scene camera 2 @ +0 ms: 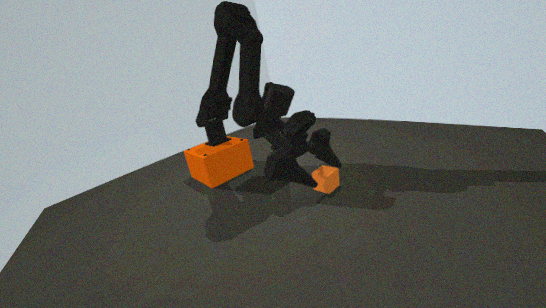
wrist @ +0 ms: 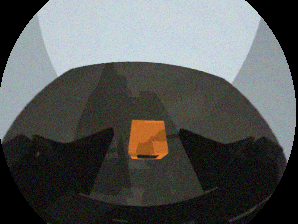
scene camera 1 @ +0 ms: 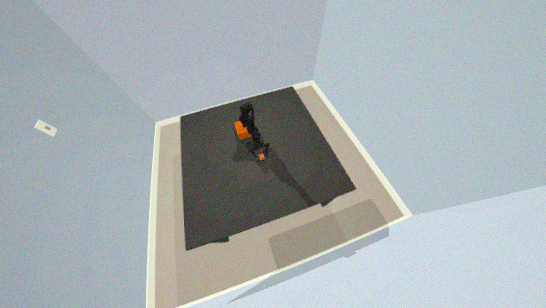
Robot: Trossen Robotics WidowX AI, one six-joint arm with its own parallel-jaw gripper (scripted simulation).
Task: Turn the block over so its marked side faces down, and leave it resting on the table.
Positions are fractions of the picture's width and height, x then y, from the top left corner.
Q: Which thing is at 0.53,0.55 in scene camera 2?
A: My gripper.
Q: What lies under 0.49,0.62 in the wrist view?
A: An orange block.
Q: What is my gripper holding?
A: Nothing.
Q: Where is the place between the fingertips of my gripper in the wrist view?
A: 0.49,0.59
